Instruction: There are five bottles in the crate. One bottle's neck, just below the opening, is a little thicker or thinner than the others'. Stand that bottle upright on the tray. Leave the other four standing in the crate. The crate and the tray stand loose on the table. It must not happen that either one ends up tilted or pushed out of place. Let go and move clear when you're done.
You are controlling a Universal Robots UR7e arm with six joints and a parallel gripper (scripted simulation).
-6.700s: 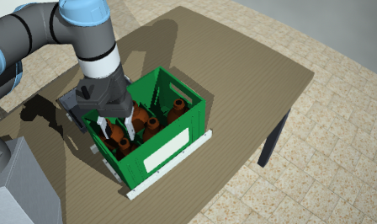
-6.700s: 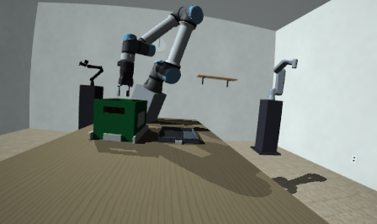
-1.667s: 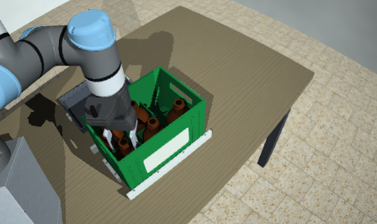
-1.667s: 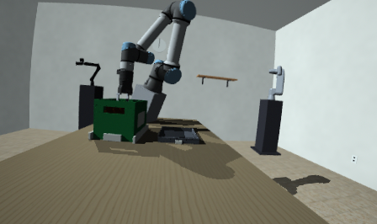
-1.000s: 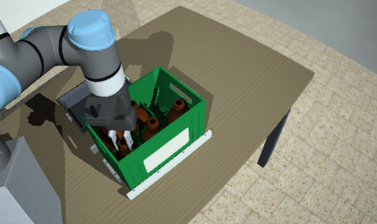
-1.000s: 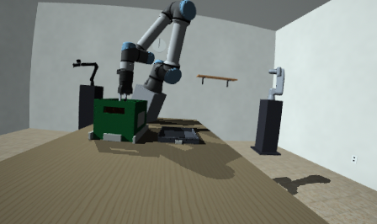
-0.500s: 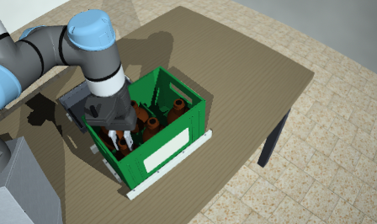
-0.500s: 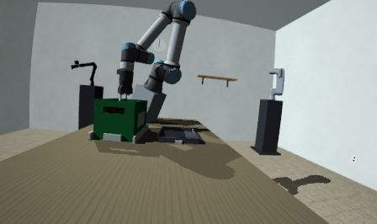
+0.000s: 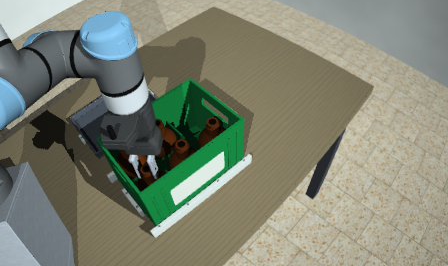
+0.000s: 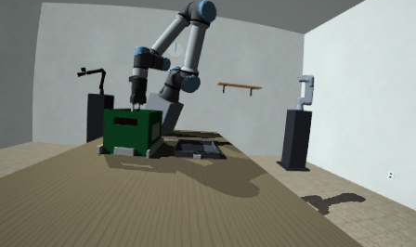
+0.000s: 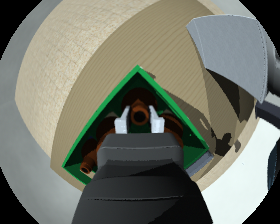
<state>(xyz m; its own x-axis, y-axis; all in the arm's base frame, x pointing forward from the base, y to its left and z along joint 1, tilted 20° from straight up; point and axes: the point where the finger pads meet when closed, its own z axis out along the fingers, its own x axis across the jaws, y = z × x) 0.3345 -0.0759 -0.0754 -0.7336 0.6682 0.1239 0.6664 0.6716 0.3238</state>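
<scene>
My gripper is now 90 mm short of the crate, 80 mm above it and 50 mm to the right of it. Also, from my hand: dark grey tray: 330 mm to the left, 150 mm below, 50 mm ahead.
</scene>
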